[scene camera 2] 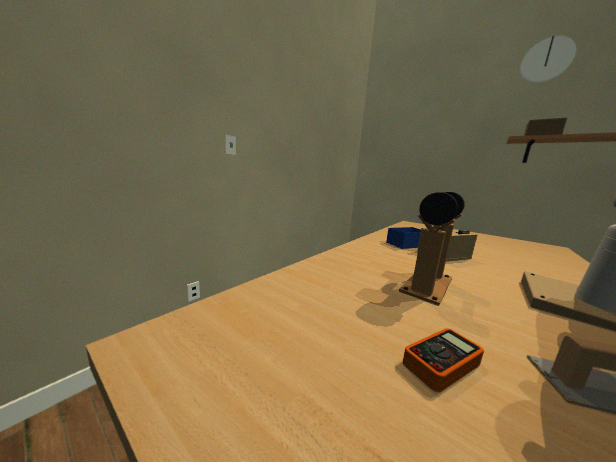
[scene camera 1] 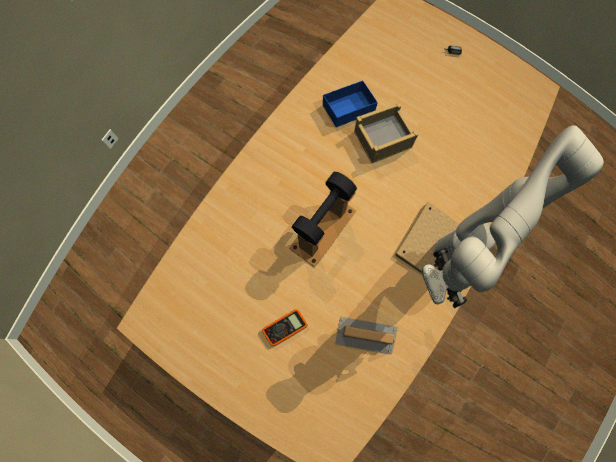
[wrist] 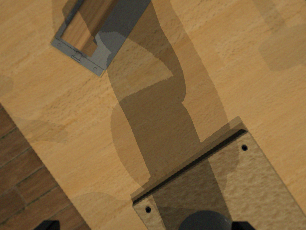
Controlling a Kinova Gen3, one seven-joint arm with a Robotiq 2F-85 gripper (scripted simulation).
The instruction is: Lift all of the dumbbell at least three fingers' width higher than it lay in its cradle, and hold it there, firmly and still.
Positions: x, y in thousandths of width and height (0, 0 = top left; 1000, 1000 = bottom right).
I see a black dumbbell (scene camera 1: 553, 402), a wooden box (scene camera 1: 608, 280) and a cradle (scene camera 2: 694, 616).
The black dumbbell shows as well in scene camera 2 (scene camera 2: 713, 451). The cradle also shows in scene camera 1 (scene camera 1: 540, 486). The wrist view misses the black dumbbell: it is out of frame. The wrist view misses the wooden box: it is out of frame.
